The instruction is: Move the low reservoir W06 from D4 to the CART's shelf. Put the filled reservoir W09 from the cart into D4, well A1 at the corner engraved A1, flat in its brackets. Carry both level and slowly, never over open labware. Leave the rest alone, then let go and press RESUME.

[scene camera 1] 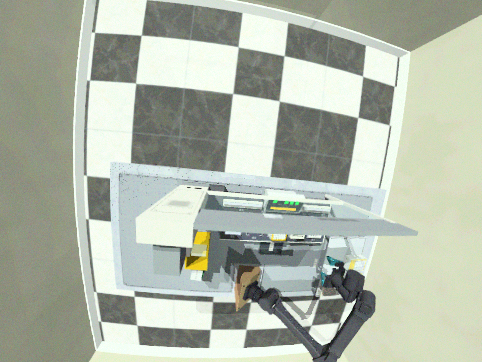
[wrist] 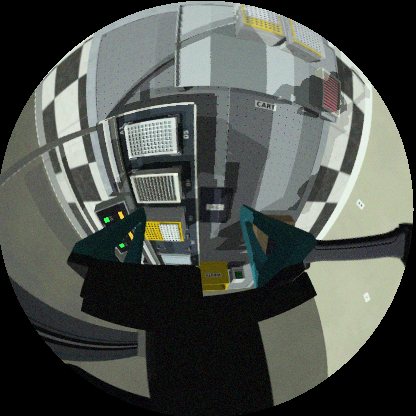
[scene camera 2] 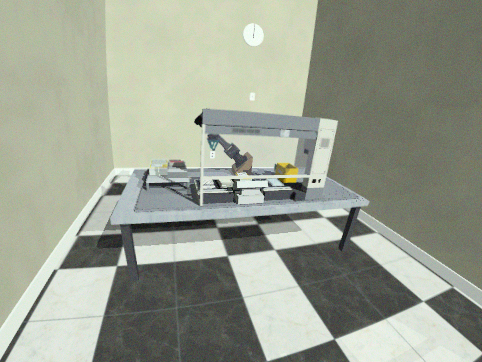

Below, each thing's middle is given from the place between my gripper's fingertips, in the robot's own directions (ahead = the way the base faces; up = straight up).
Labels:
The white ribbed trough reservoir (wrist: 157,184) is 20 cm below my hand, 10 cm ahead of it and 9 cm to the left of it. From my hand the other things lie so: yellow bin (wrist: 214,276) 62 cm to the left, 20 cm below, 15 cm behind; white tower (scene camera 1: 160,228) 70 cm to the left, 18 cm ahead, 1 cm above.

